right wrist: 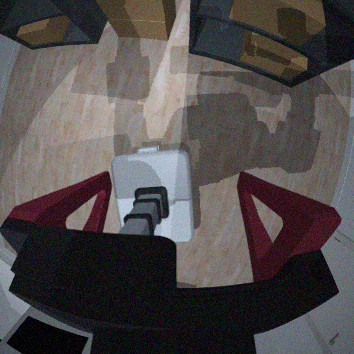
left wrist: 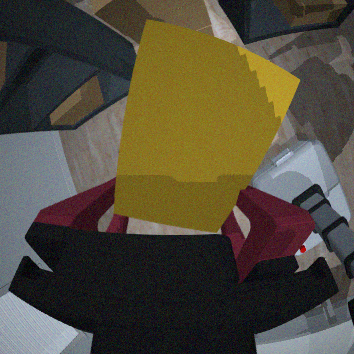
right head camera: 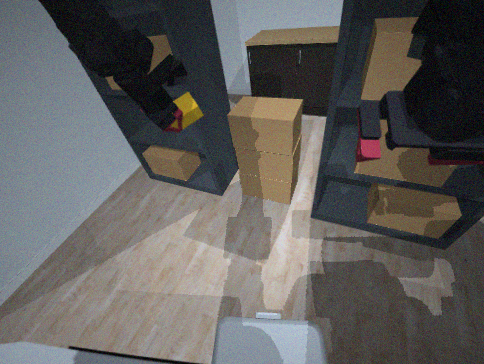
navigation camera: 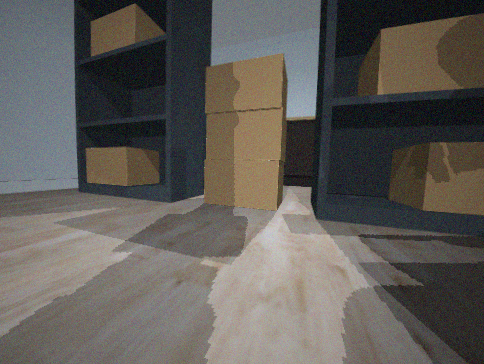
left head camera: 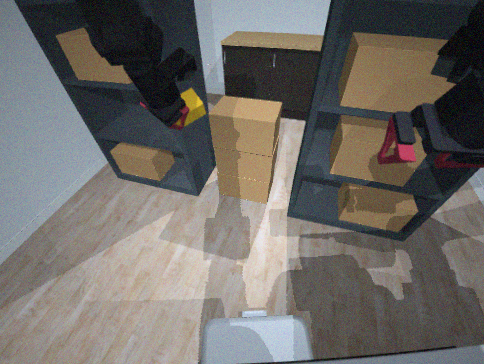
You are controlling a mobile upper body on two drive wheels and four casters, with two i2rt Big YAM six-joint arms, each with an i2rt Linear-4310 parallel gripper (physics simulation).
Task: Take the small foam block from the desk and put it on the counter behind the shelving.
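Places are measured from the left arm's base along level axes (x down, y left, z ahead), in metres.
Pixels of known places: left gripper, fingertip midpoint: [left wrist: 173,177] [right head camera: 173,124] [left head camera: 173,121]; right gripper, fingertip midpoint: [right wrist: 173,178] [right head camera: 392,159] [left head camera: 407,162].
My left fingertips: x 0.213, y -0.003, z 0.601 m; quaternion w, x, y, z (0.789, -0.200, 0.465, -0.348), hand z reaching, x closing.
Behind a point stands the place of what it marks.
The small foam block, yellow [left head camera: 194,106] {z 0.595, x 0.169, y -0.068 m} [right head camera: 188,109] {z 0.595, x 0.169, y -0.064 m} [left wrist: 200,115] {z 0.612, x 0.160, y -0.049 m}, is held up in the air by my left gripper [left head camera: 181,118] {z 0.601, x 0.213, y -0.003 m} [right head camera: 175,122] {z 0.601, x 0.213, y -0.003 m} [left wrist: 173,177] {z 0.601, x 0.213, y -0.003 m}, which is shut on it. In both head views it appears in front of the left shelf unit, left of the stacked boxes. My right gripper [left head camera: 425,155] [right wrist: 173,178] {z 0.329, x 0.145, y -0.449 m} is open and empty, in front of the right shelf unit in the head views. The counter [left head camera: 275,40] {z 2.875, x 0.500, y -0.647 m} [right head camera: 295,36] {z 2.876, x 0.500, y -0.587 m} has a wooden top and dark doors and stands behind the gap between the shelves. The desk does not show clearly.
The left shelf unit [left head camera: 205,170] {z 1.561, x 1.275, y 0.144 m} [navigation camera: 187,125] {z 1.508, x 0.910, y 0.162 m} and right shelf unit [left head camera: 304,165] {z 1.086, x 0.828, y -0.596 m} [navigation camera: 325,125] {z 1.093, x 0.990, y -0.575 m} hold cardboard boxes. A stack of cardboard boxes [left head camera: 245,125] {z 1.294, x 0.649, y -0.227 m} [right head camera: 267,127] {z 1.286, x 0.664, y -0.252 m} [navigation camera: 245,135] {z 1.300, x 1.005, y -0.229 m} stands in the gap, nearer the left unit. A narrow strip of floor shows between stack and right unit.
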